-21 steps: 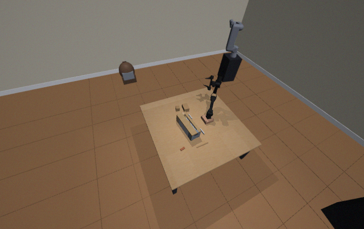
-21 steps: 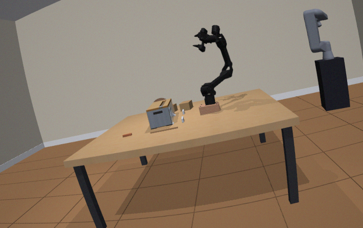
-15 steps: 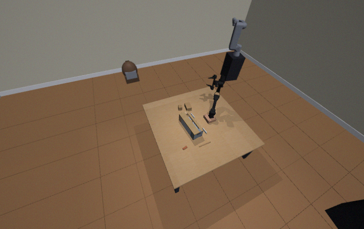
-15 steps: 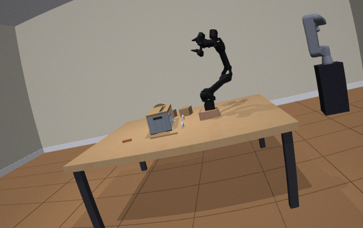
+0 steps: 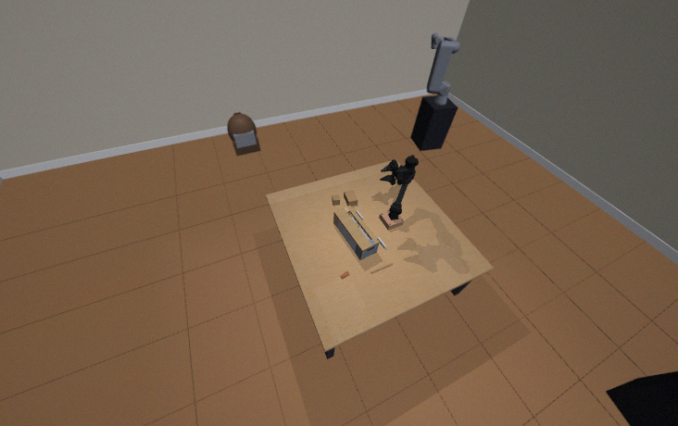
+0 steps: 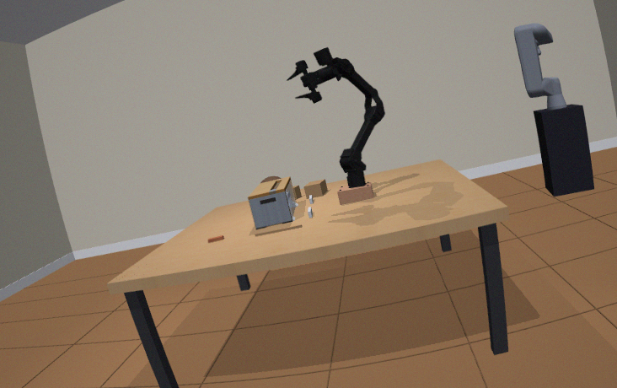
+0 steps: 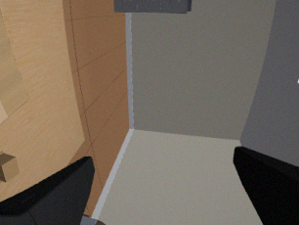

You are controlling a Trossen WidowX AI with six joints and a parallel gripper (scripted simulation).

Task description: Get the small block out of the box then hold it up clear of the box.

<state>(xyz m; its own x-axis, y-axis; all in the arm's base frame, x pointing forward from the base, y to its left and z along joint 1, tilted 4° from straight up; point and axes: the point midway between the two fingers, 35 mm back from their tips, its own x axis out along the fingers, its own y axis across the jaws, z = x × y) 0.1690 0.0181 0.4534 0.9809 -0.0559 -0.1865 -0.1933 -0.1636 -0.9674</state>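
The tan block lies 14 cm ahead of my gripper tip, 6 cm to the left of it and 42 cm below it. The rest, counted from my gripper tip: thin stick 4 cm ahead, 39 cm to the left, 50 cm below.
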